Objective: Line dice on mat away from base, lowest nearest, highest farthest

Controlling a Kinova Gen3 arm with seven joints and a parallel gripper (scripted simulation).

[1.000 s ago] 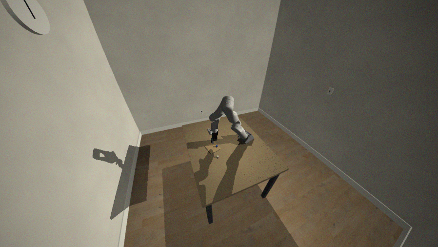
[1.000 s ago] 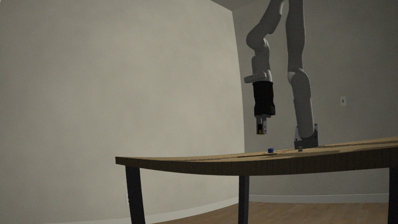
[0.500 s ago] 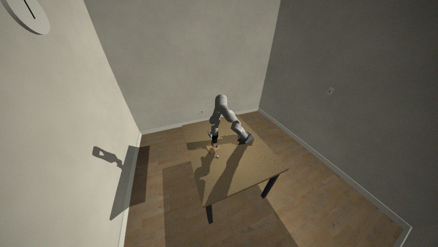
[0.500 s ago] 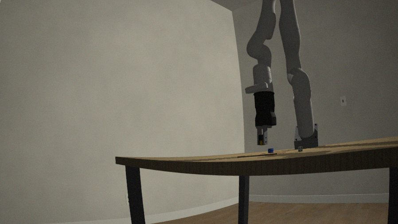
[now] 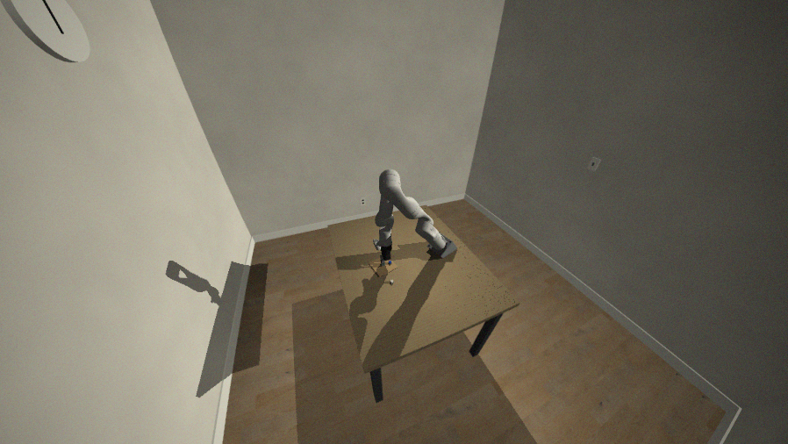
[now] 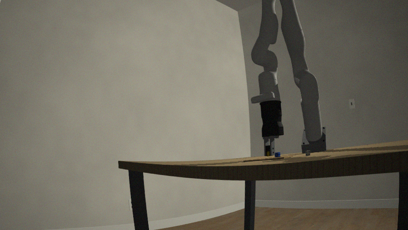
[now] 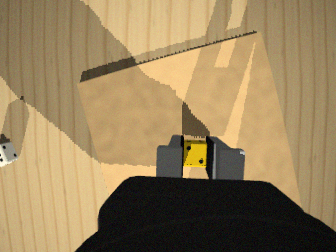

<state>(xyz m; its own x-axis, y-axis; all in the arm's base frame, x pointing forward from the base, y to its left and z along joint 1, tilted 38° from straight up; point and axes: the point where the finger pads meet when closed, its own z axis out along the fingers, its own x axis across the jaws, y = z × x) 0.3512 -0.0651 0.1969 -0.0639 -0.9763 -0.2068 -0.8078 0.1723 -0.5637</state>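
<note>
My gripper is now 1 cm above the yellow die. From my hand the other things lie so: white die 15 cm to the left, 2 cm below; blue die 5 cm behind, 2 cm below; tan mat 3 cm below.
</note>
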